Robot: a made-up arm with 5 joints.
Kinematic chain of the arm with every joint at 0, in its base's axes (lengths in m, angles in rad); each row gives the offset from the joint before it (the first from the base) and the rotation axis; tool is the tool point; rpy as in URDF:
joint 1: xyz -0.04 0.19 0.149 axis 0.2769 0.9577 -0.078
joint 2: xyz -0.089 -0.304 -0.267 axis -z
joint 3: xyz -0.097 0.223 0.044 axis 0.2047 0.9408 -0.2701
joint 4: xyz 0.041 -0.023 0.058 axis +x
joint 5: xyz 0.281 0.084 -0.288 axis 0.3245 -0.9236 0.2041
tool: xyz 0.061 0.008 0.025 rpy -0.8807 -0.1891 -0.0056
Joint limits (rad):
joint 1: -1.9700..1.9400
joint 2: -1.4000..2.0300
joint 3: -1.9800..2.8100
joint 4: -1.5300..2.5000
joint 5: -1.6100..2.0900
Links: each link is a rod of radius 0.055 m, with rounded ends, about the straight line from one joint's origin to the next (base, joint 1, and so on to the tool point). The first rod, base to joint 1, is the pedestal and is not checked.
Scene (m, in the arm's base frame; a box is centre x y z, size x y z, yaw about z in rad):
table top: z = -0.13
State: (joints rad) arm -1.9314 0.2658 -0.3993 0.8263 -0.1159
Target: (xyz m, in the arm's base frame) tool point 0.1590 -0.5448 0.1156
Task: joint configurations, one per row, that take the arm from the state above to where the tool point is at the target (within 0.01 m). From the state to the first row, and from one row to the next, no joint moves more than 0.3 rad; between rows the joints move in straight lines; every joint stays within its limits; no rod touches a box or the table.
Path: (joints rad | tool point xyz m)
1: -1.7409 0.5316 -0.4025 0.6294 -0.1363 | 0.1166 0.2683 0.5561
2: -1.5504 0.7974 -0.4056 0.4325 -0.1567 | 0.1956 0.0883 0.6217
3: -1.3598 1.0632 -0.4088 0.2356 -0.1772 | 0.2704 -0.1186 0.5933
4: -1.1693 1.3291 -0.4120 0.0387 -0.1976 | 0.3034 -0.3149 0.4762
5: -0.9788 1.5949 -0.4151 -0.1582 -0.2180 | 0.2681 -0.4652 0.3013
6: -0.7883 1.8607 -0.4183 -0.3551 -0.2384 | 0.1590 -0.5448 0.1156

